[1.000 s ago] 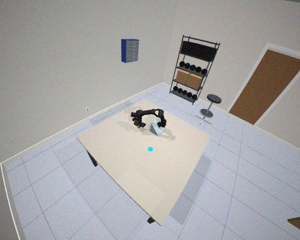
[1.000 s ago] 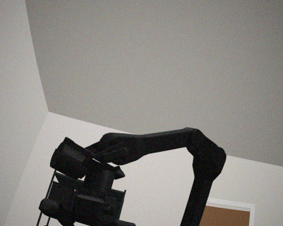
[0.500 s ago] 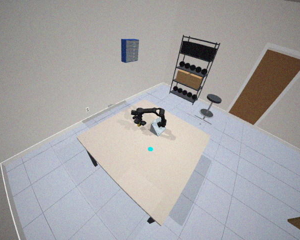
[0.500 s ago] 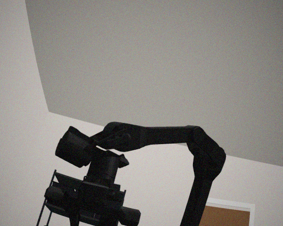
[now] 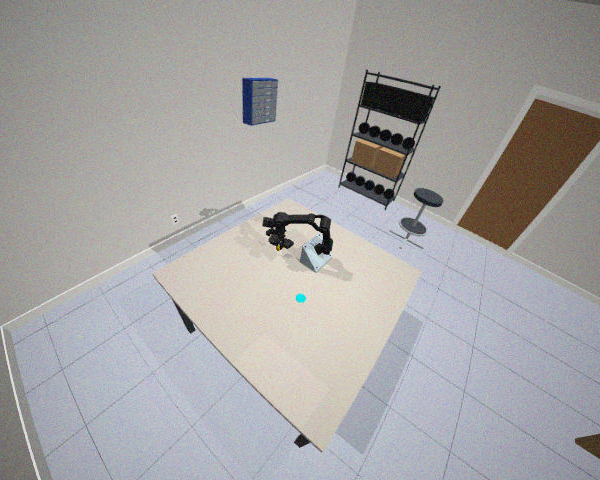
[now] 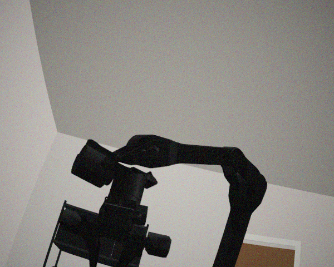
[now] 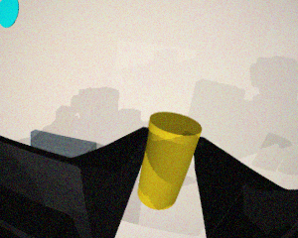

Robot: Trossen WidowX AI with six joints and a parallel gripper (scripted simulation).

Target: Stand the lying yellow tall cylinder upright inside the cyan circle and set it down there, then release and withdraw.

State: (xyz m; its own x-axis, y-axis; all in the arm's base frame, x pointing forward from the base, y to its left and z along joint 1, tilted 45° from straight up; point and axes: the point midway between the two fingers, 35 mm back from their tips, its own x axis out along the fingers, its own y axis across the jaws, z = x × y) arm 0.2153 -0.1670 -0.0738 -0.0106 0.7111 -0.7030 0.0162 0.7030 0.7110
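Right now the cyan circle is 30 cm to the left of my gripper tip, 12 cm below it and 12 cm ahead of it. The rest, counted from my gripper tip: yellow tall cylinder: 2 cm behind.
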